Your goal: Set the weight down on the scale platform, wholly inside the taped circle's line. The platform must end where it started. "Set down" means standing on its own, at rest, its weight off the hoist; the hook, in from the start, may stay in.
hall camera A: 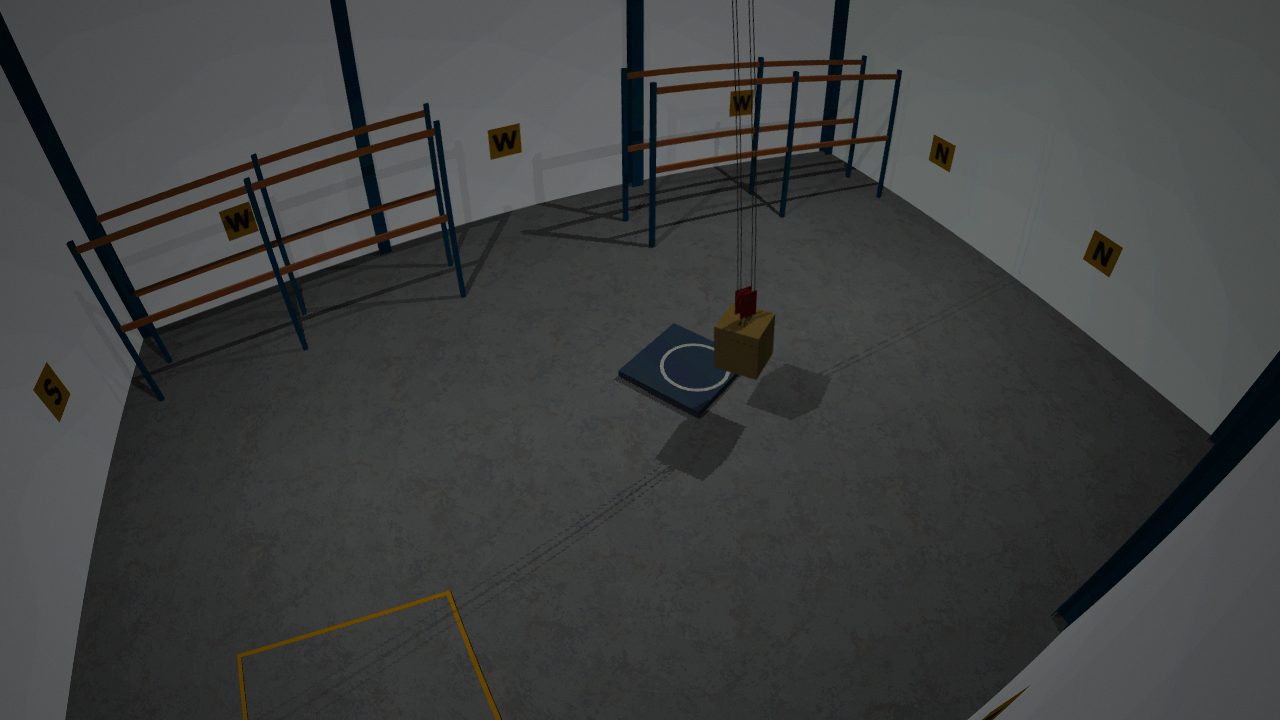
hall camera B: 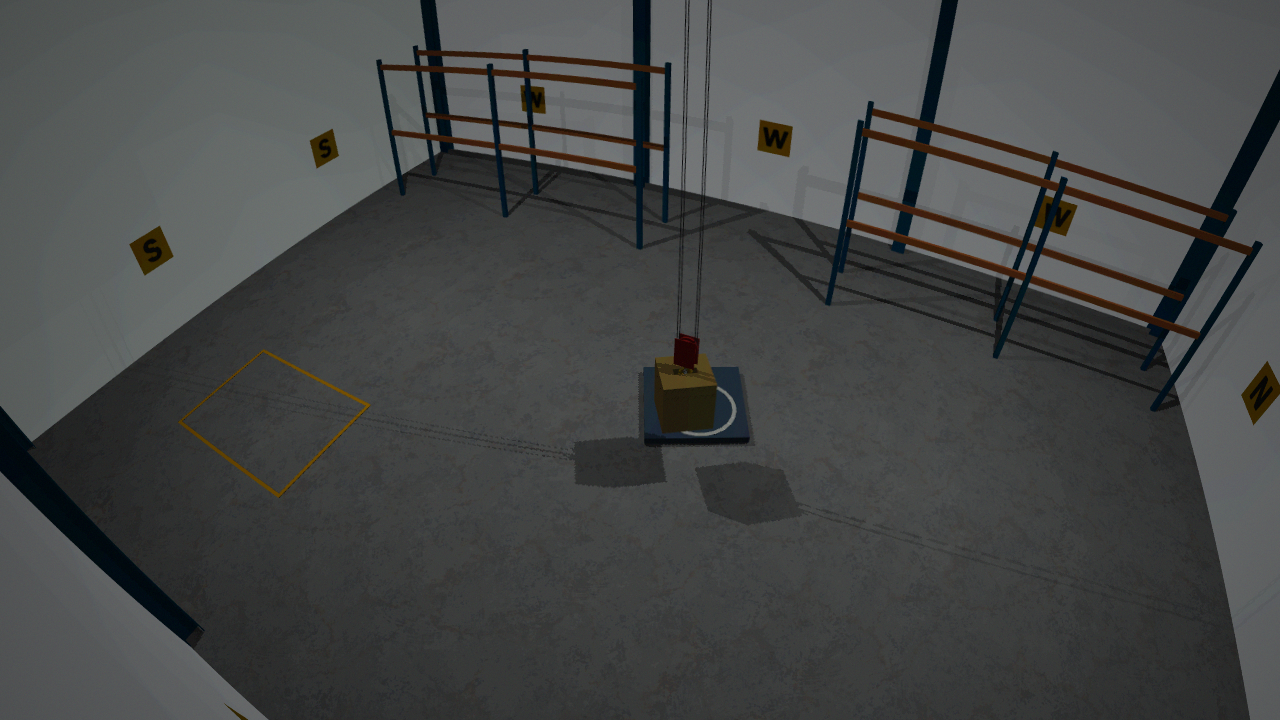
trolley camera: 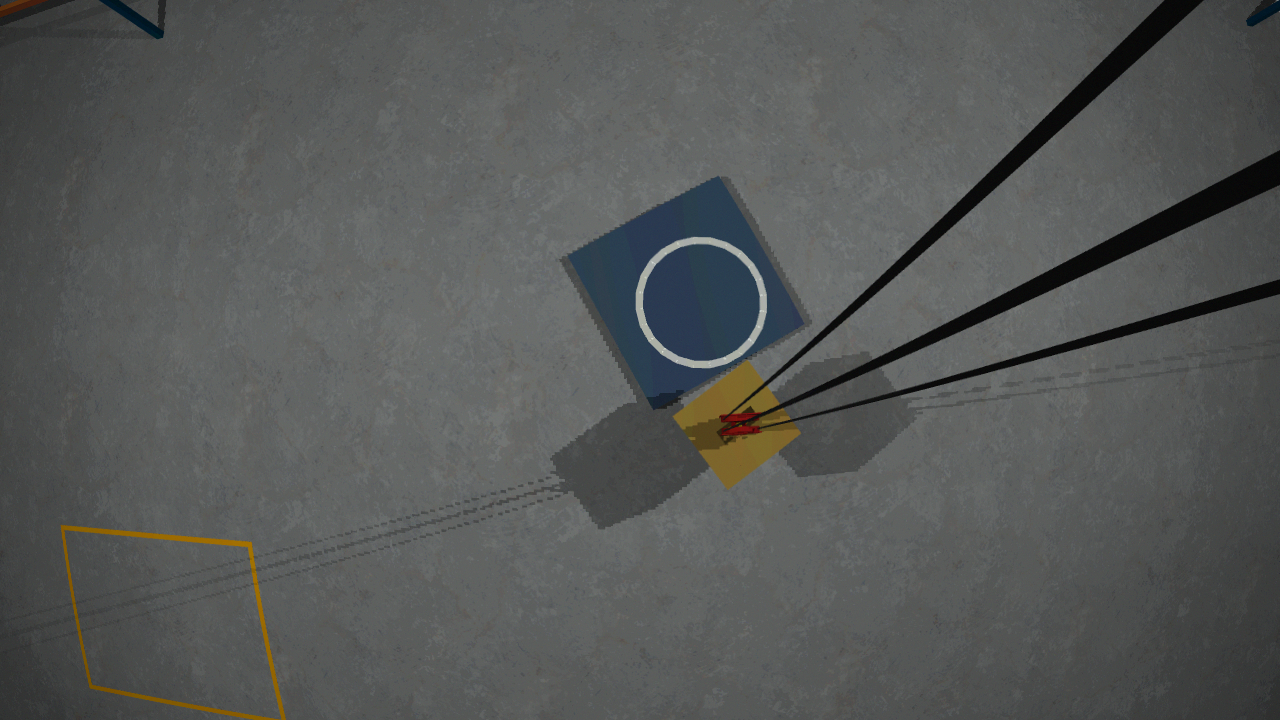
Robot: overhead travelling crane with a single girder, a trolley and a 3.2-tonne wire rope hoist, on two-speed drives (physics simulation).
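The weight, a tan-yellow block, hangs upright from my hook under the red block. Its shadows lie on the floor apart from it. The blue scale platform is flat on the floor. Its white taped circle shows whole in the trolley view. There the weight appears beside the platform's lower right edge, outside the circle. In both hall views the weight hides part of the circle. The hook's tip is too small to make out.
A blue and orange rack stands near the W wall, and a second rack stands farther along it. A yellow rectangle is marked on the floor, away from the platform.
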